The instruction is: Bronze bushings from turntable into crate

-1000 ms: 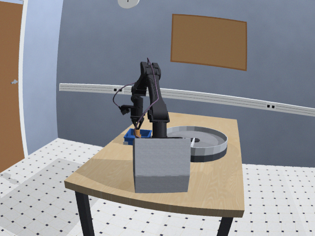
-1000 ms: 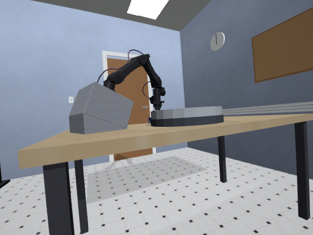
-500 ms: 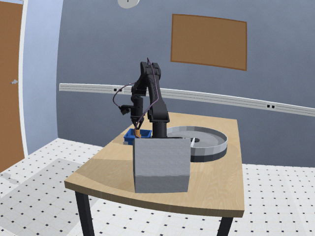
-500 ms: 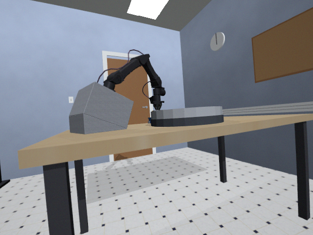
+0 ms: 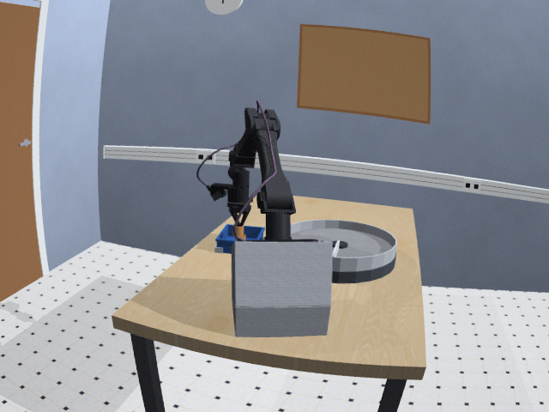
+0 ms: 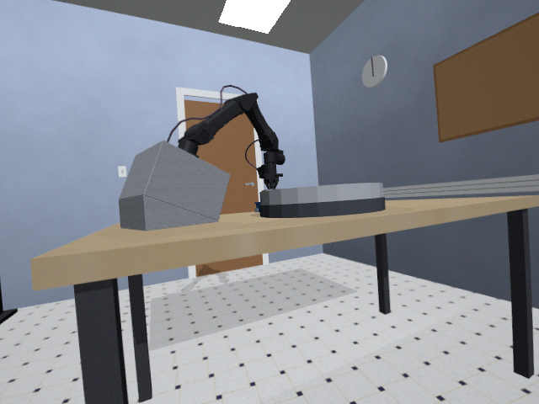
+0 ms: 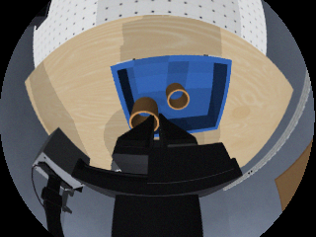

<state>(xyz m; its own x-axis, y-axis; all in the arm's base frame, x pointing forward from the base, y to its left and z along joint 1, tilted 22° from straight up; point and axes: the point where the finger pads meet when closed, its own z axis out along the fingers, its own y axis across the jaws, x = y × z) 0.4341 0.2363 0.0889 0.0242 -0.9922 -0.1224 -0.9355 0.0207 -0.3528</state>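
My hand is 40 mm short of the blue crate, 10 mm to the right of it and 60 mm above it. Also, from my hand: grey turntable 20 mm ahead, 350 mm to the right, 40 mm below.
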